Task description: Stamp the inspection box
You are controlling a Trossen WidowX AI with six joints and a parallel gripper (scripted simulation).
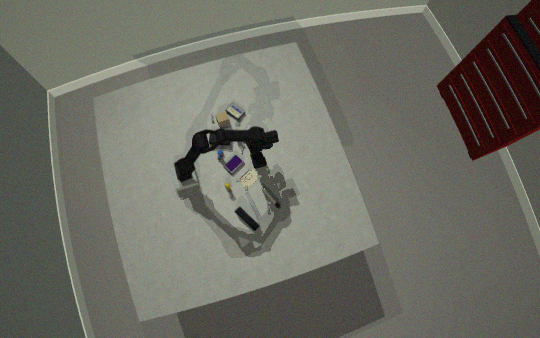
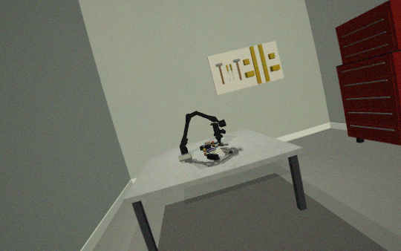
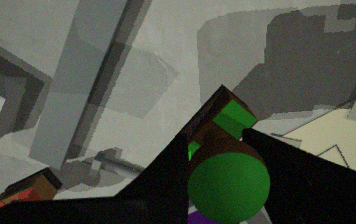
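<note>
Right now the ink pad is 110 mm behind my gripper tip, 40 mm below it and 10 mm to the left of it. Also, from my gripper tip: red stamp (140 mm to the left, 40 mm behind, 30 mm below); then green stamp (right at my gripper tip); then cream card (90 mm to the right, 70 mm behind, 50 mm below).
</note>
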